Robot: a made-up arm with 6 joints.
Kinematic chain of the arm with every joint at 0, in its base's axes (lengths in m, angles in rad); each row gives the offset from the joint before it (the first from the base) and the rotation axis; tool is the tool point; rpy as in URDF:
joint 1: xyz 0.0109 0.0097 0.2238 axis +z
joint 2: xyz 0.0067 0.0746 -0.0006 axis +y
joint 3: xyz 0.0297 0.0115 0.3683 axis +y
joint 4: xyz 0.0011 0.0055 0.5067 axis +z
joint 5: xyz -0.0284 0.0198 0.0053 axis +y
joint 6: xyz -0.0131 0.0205 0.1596 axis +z
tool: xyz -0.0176 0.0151 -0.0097 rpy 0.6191 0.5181 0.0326
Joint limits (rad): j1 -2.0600..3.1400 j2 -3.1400..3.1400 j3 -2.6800..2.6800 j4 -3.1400..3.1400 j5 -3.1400..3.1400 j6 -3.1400..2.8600
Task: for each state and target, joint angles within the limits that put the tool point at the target. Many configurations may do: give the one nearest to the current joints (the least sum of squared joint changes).
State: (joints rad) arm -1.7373 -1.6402 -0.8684 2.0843 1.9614 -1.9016
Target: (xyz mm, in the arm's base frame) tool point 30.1 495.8 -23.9
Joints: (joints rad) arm -1.3542 -1.2444 -1.3466 2.2202 2.2962 -1.9026
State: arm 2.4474 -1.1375 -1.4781 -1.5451 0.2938 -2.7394
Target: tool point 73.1 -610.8 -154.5
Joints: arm 1.8121 -1.0741 -1.6225 -1.5139 0.1691 -2.7500
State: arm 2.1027 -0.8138 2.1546 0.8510 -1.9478 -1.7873
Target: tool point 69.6 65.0 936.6
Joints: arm 1.7909 -0.7990 1.5472 1.3354 -1.6375 -1.8251
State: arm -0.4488 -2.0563 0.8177 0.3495 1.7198 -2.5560
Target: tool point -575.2 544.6 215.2
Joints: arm -0.5244 -2.1597 0.7461 0.3712 1.7168 -2.5525
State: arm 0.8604 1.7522 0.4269 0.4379 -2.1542 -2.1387
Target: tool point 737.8 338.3 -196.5
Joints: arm 0.3630 1.9380 0.4950 0.4904 -1.7505 -2.1570
